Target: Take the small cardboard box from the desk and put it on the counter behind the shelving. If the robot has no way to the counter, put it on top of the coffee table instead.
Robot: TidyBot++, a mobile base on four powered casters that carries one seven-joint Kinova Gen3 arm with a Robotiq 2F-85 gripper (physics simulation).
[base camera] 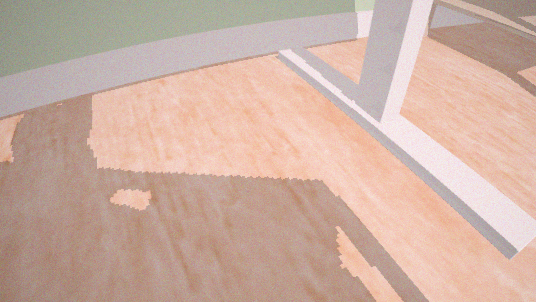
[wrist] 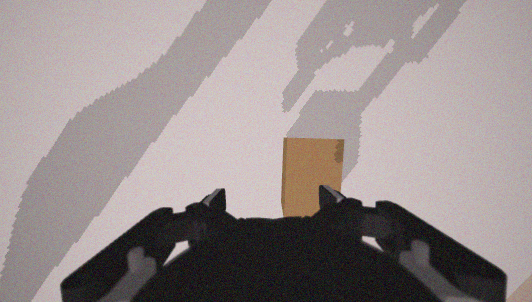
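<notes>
The small cardboard box is brown and lies on the white desk top in the wrist view, right of the middle. Its long sides run nearly up and down in that view, and its lower end is hidden behind the gripper. My gripper is open and stands above the desk. The right fingertip overlaps the lower right part of the box in the view, and the left fingertip is off to the left of it. The counter, the shelving and the coffee table cannot be made out in these views.
In the base camera view a white leg rises from a long white foot bar on the wooden floor, on the right. A green wall with a grey baseboard runs across the back. Arm shadows fall across the desk top.
</notes>
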